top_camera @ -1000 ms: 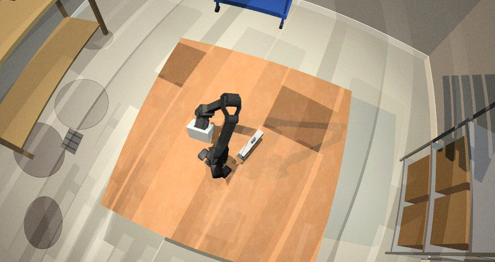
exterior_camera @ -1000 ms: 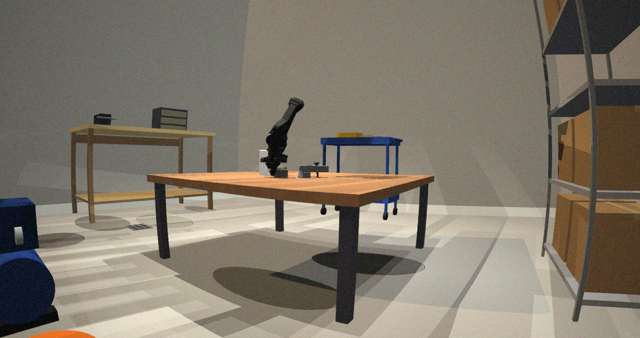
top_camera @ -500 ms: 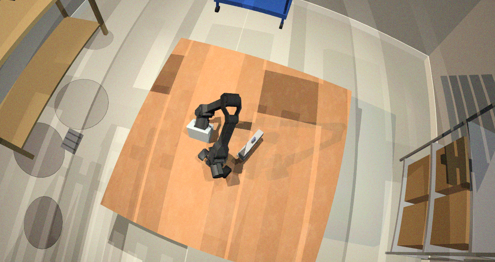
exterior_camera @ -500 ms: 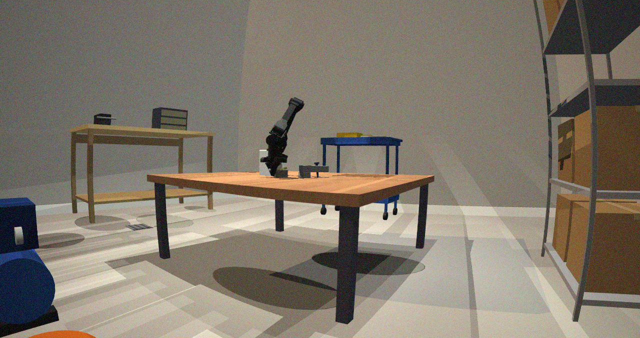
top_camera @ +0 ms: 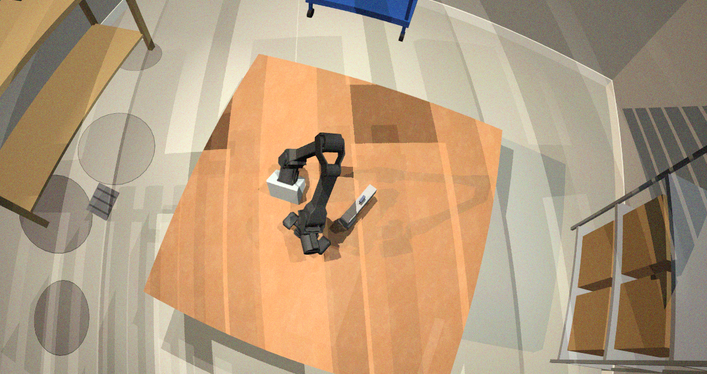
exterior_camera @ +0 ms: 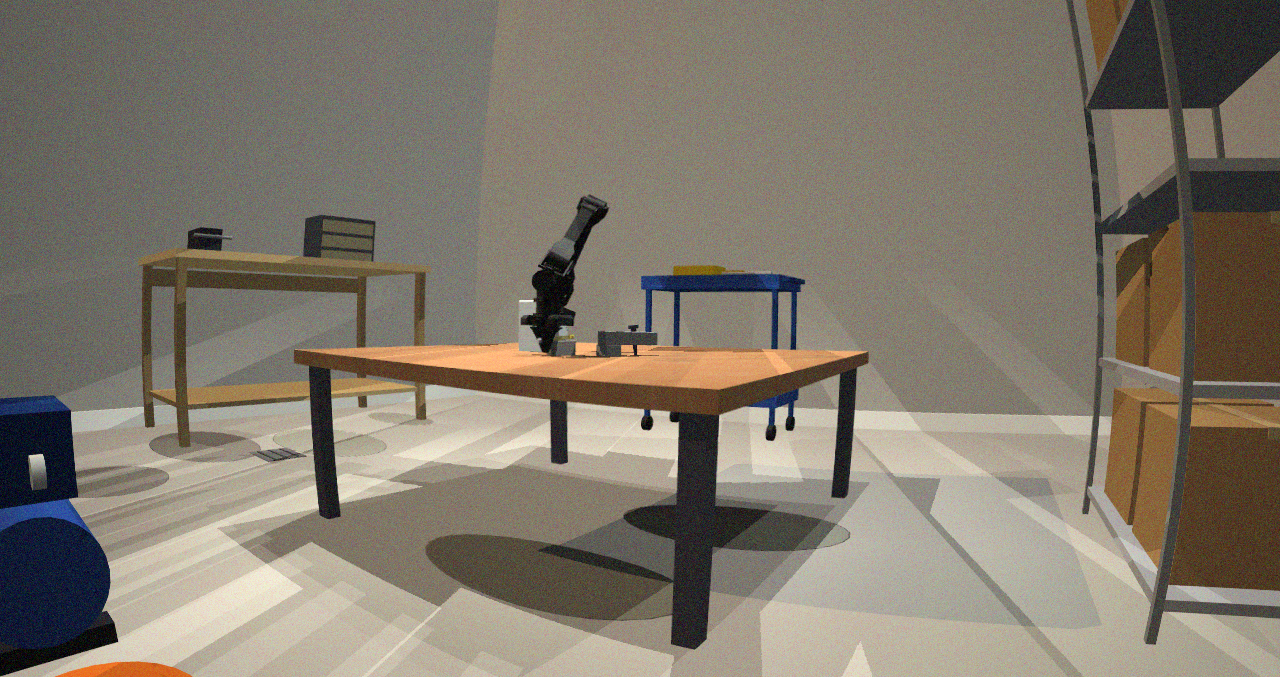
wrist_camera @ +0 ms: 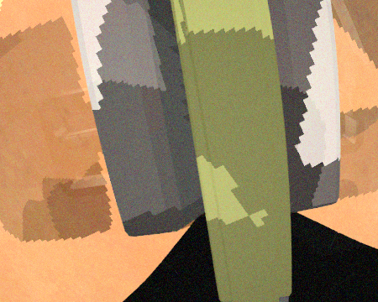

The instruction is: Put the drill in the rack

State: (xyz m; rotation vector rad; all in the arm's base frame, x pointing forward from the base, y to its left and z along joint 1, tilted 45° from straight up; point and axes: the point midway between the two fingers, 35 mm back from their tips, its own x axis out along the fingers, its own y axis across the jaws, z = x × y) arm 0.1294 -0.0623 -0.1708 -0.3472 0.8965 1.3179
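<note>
Right now my gripper tip is 40 mm to the right of the drill, 40 mm below it and 10 mm short of it. Round my gripper tip: dark key: 200 mm to the left, 160 mm ahead, 40 mm above; then grey housing: 180 mm to the left, 150 mm ahead, 30 mm above; then small grey rack: 50 mm to the left, 20 mm ahead, 10 mm above.
</note>
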